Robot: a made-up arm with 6 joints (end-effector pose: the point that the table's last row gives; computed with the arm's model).
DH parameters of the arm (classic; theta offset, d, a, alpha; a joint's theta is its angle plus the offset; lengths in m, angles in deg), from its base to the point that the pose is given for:
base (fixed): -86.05 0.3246 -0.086 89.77
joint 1: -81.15 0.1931 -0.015 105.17
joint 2: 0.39 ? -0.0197 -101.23
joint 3: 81.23 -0.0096 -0.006 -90
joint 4: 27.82 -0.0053 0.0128 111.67
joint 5: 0 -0.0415 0.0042 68.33
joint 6: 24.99 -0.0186 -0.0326 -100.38
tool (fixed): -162.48 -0.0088 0 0
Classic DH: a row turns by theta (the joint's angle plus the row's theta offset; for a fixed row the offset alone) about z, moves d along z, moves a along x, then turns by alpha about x.
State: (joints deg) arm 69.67 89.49 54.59 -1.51 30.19 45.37
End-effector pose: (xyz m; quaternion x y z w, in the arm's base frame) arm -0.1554 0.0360 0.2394 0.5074 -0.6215 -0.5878 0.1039
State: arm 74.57 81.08 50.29 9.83 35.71 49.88
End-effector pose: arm -0.1482 0.0395 0.2374 0.5660 -0.5784 -0.5704 0.1409
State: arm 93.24 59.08 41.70 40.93 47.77 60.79
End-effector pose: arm -0.1398 0.0463 0.2291 0.6665 -0.4389 -0.5324 0.2823
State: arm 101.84 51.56 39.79 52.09 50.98 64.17
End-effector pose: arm -0.1429 0.0440 0.2254 0.6673 -0.3938 -0.5306 0.3435
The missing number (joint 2, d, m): 0.0312
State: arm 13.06 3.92 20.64 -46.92 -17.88 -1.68
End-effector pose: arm -0.1246 0.1242 0.3748 -0.6975 -0.1435 0.4695 0.5220
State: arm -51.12 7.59 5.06 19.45 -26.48 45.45
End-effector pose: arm -0.1119 0.0936 0.4132 -0.0310 -0.4602 0.4787 0.7471
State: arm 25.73 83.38 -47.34 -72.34 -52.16 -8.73
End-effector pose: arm -0.1791 0.0397 0.3071 -0.2364 0.1641 -0.1327 0.9485
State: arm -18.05 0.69 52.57 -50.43 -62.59 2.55
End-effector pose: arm -0.1325 0.0999 0.4097 -0.4862 -0.4023 0.4224 0.6506
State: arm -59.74 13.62 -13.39 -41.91 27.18 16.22
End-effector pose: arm -0.1071 0.0603 0.3502 -0.1937 -0.0746 0.4168 0.8850
